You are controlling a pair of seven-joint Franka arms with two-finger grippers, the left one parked.
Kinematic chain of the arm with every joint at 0, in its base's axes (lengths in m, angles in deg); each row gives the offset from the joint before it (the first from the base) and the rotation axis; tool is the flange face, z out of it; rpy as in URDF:
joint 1: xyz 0 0 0.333 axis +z
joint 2: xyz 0 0 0 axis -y
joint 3: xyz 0 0 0.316 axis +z
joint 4: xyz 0.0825 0 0 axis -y
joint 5: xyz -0.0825 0 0.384 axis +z
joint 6: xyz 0 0 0 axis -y
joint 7: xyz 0.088 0 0 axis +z
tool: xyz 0 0 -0.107 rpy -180 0 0
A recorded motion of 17 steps. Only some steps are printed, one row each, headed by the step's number.
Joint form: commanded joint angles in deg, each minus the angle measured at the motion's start. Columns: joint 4, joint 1, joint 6, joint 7, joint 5, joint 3, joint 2.
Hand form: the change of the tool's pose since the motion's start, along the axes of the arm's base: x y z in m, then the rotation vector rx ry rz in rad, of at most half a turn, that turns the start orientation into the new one. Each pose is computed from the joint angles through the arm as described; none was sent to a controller.
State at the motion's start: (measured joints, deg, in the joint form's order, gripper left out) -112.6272 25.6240 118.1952 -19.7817 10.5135 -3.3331 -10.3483
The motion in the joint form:
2: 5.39 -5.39 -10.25 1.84 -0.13 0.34 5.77
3: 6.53 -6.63 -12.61 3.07 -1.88 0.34 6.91
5: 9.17 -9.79 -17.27 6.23 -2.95 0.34 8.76
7: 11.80 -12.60 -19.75 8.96 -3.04 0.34 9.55
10: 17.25 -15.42 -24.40 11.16 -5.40 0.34 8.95
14: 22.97 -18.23 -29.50 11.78 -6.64 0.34 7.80
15: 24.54 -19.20 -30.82 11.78 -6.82 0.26 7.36
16: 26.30 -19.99 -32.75 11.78 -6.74 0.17 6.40
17: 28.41 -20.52 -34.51 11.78 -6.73 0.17 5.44
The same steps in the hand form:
2: 0.0091 -0.0473 0.0876 0.0281 -0.0149 -0.0273
3: 0.0094 -0.0619 0.1048 0.0062 -0.0241 -0.0104
5: 0.0105 -0.0945 0.1382 -0.0010 -0.0313 0.0054
7: 0.0145 -0.1215 0.1642 0.0069 -0.0530 0.0093
10: 0.0215 -0.1514 0.1964 -0.0291 -0.0665 0.0146
14: 0.0258 -0.1801 0.2247 -0.0522 -0.0600 -0.0142
15: 0.0273 -0.1904 0.2312 -0.0565 -0.0566 -0.0307
16: 0.0297 -0.1984 0.2334 -0.0577 -0.0366 -0.0433
17: 0.0322 -0.2030 0.2385 -0.0593 -0.0259 -0.0502

